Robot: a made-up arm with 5 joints. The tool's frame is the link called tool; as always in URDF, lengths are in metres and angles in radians. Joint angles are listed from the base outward. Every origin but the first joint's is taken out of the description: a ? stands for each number. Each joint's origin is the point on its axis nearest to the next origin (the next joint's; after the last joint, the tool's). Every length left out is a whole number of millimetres.
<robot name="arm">
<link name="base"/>
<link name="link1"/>
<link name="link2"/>
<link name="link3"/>
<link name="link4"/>
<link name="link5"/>
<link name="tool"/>
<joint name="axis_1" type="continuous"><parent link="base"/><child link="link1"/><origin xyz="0.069 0 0.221" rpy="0 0 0"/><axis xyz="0 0 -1"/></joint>
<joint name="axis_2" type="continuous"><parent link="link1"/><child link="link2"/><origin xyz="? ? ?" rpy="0 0 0"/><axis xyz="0 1 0"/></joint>
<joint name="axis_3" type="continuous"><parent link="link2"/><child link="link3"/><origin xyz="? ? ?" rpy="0 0 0"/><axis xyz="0 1 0"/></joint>
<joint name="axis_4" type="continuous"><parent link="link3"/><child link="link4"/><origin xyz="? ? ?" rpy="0 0 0"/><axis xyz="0 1 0"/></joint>
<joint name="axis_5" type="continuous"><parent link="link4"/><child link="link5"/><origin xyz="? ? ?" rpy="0 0 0"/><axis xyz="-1 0 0"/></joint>
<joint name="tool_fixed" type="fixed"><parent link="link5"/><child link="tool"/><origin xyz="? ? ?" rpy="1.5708 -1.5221 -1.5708"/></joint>
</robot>
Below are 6 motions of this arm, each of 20 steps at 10 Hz.
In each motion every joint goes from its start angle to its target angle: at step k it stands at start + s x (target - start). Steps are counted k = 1, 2, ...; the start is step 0. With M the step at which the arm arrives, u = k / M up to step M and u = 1 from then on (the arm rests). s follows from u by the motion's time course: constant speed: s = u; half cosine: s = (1 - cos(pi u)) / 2; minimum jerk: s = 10 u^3 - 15 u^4 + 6 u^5.
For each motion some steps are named. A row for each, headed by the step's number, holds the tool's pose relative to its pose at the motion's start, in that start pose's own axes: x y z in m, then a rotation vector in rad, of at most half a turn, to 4 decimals.
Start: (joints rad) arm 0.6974 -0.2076 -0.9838 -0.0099 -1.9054
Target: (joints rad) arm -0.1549 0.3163 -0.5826 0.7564 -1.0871
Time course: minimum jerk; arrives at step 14
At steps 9, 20:
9: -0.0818 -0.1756 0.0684 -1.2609 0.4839 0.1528
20: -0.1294 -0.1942 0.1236 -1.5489 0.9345 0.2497

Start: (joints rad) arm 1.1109 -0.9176 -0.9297 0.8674 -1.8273
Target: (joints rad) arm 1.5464 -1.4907 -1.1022 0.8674 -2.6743
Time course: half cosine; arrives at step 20
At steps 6, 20:
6: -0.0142 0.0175 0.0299 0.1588 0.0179 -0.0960
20: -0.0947 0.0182 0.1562 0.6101 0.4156 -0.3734

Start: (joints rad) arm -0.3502 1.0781 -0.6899 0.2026 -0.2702
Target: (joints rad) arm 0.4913 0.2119 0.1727 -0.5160 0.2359
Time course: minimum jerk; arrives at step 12
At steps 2, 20:
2: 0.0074 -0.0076 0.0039 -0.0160 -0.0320 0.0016
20: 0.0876 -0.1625 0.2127 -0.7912 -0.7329 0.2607

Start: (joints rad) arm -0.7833 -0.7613 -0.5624 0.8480 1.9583
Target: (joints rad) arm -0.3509 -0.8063 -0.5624 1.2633 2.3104
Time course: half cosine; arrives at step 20
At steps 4, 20:
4: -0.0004 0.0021 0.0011 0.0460 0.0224 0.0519
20: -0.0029 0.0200 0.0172 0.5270 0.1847 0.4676

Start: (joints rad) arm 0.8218 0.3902 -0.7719 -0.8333 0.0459
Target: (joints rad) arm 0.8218 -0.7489 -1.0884 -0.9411 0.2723
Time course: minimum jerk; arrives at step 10
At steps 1, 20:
1: 0.0030 0.0000 -0.0012 0.0000 -0.0134 0.0019
20: 0.3384 0.0009 0.0996 -0.1726 -1.5566 0.1782

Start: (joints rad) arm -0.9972 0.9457 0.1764 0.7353 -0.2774
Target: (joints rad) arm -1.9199 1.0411 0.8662 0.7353 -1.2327
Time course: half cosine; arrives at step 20
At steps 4, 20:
4: -0.0139 0.0136 -0.0054 -0.0533 0.0596 -0.0076
20: -0.1557 0.0421 -0.0312 -0.9140 0.0756 -0.1508

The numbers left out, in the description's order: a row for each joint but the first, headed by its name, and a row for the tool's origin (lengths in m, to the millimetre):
axis_2: 0.035 -0.003 0
axis_3: 0.039 0 0.155
axis_4: 0.086 0 0.003
axis_5: 0.059 0 0
tool: 0 0 0

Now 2 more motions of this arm.
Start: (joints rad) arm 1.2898 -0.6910 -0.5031 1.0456 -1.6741
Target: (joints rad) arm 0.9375 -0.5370 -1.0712 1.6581 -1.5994
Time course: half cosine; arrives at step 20
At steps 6, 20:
6: -0.0040 0.0016 0.0017 -0.0508 0.0654 0.0061
20: -0.0151 0.0016 0.0126 -0.2354 0.3277 0.0563

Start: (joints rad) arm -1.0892 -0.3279 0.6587 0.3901 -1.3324
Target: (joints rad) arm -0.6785 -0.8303 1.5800 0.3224 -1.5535
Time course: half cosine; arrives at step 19
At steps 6, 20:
6: 0.0063 -0.0283 0.0097 -0.0895 -0.0535 -0.1142
20: -0.0085 -0.1280 0.0386 -0.3685 -0.2314 -0.5401

